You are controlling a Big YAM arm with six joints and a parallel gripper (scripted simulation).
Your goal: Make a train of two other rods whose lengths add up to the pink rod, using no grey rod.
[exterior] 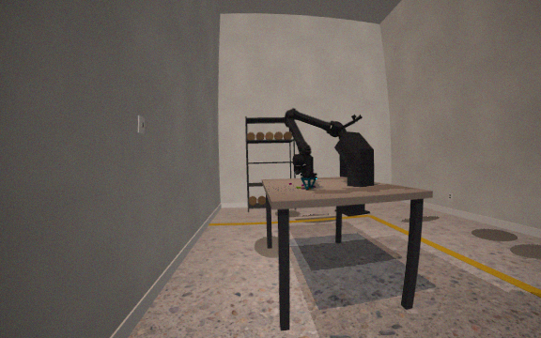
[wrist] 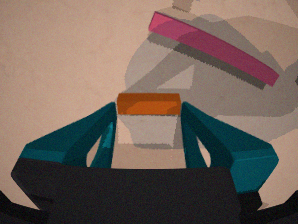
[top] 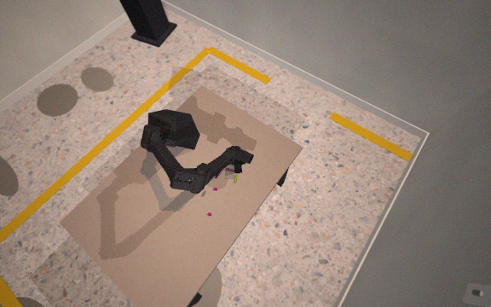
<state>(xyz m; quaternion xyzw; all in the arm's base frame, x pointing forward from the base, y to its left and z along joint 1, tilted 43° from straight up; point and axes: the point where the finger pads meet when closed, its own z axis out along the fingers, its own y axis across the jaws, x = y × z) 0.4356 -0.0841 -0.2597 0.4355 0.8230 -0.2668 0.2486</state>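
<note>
Now: hand 1 cm to the left of the orange rod and 1 cm above it. Round my hand: purple rod: 9 cm behind, 12 cm to the right, 1 cm below; lime rod: 3 cm ahead, 10 cm to the right, 1 cm below; pink rod: 2 cm behind, 6 cm to the right, 1 cm below.
</note>
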